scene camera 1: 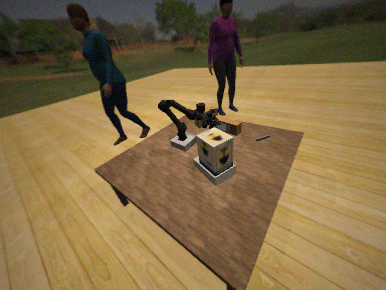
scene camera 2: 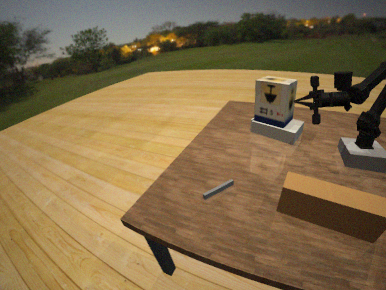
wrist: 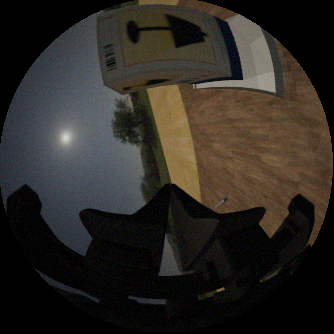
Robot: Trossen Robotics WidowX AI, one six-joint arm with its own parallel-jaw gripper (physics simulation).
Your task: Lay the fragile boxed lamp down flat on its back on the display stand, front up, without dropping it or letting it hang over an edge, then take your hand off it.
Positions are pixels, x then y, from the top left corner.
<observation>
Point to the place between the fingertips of my gripper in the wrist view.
169, 187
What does my gripper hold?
Nothing.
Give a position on a stand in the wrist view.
261, 72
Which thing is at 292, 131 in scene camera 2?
A stand.
</observation>
